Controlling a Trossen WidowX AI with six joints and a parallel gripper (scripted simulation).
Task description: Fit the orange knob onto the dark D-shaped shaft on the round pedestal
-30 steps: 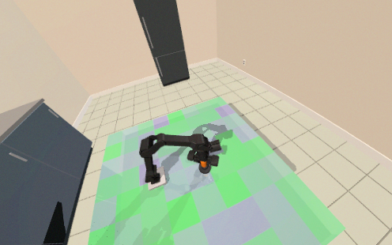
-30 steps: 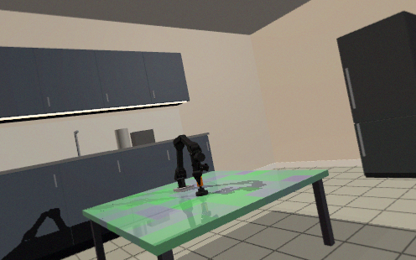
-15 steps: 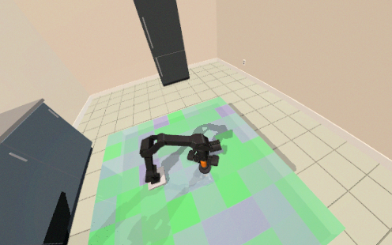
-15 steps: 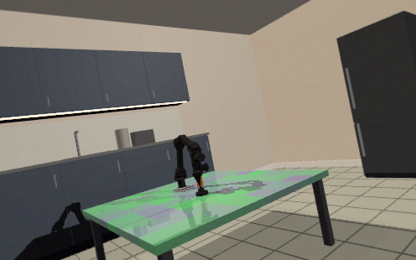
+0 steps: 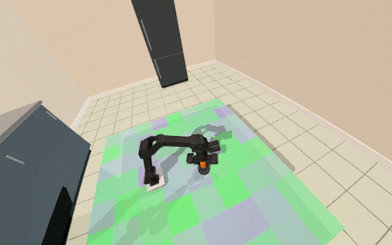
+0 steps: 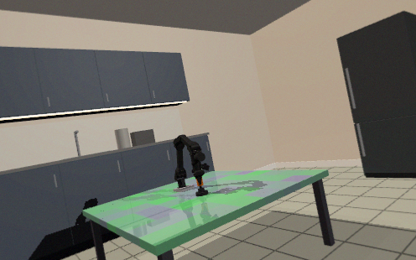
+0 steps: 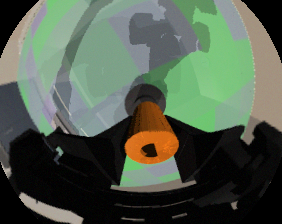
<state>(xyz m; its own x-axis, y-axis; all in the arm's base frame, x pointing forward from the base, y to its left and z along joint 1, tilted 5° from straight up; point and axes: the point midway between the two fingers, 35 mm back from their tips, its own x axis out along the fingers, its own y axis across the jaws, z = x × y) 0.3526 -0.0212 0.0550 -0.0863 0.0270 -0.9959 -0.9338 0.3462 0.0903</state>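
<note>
My gripper tip is 20 mm below the orange knob. Also, from my gripper tip: dark round pedestal (40 mm below).
</note>
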